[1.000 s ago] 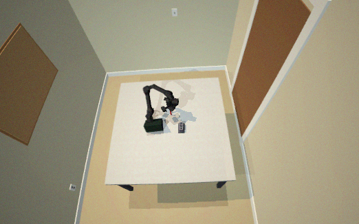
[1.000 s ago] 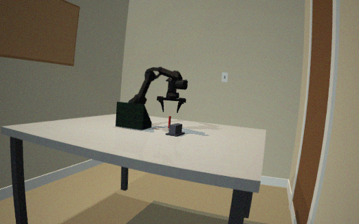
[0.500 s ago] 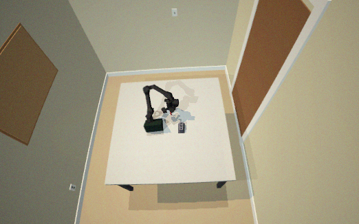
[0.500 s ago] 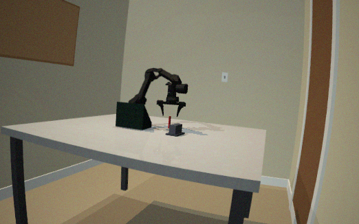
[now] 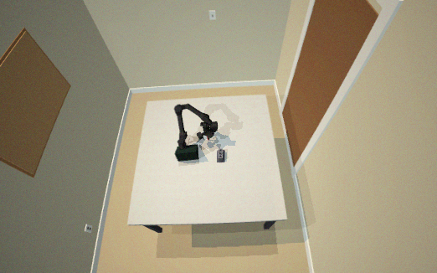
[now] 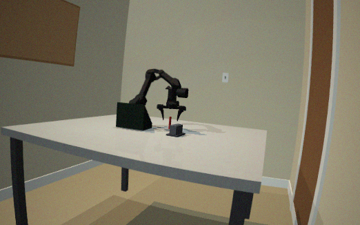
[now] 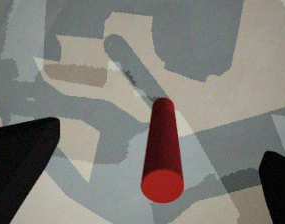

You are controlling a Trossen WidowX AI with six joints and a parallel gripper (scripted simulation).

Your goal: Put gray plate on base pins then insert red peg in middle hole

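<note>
Right now the red peg is 1 cm below my gripper tip. Round my gripper tip: dark base: 10 cm ahead, 19 cm to the right, 5 cm below; gray plate: 10 cm ahead, 19 cm to the right, 1 cm below.
</note>
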